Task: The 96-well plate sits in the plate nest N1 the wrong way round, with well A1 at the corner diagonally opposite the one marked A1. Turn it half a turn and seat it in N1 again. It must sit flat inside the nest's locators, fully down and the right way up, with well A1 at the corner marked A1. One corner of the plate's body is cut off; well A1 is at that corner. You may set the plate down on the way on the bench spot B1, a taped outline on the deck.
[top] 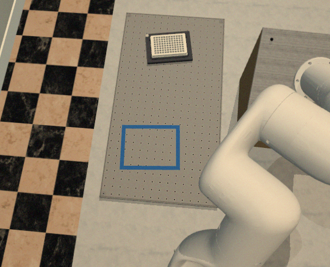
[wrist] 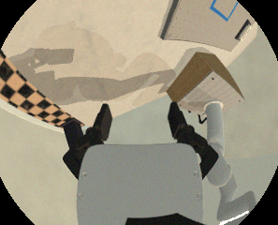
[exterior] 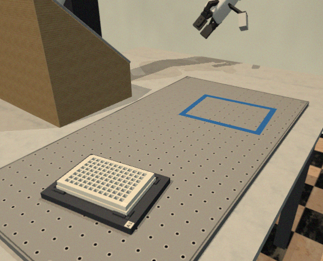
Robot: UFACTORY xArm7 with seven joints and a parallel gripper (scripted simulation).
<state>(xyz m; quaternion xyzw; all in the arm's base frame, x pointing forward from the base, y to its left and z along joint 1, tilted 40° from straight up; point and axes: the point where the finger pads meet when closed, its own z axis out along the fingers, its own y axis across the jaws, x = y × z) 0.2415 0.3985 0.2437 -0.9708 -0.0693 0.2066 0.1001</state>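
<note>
My hand is 690 mm to the left of the white 96-well plate, 190 mm short of it and 110 mm above it. From my hand the other things lie so: dark plate nest N1: 690 mm to the right, 190 mm ahead, 120 mm below; then A1 label: 740 mm to the right, 270 mm ahead, 110 mm below.
</note>
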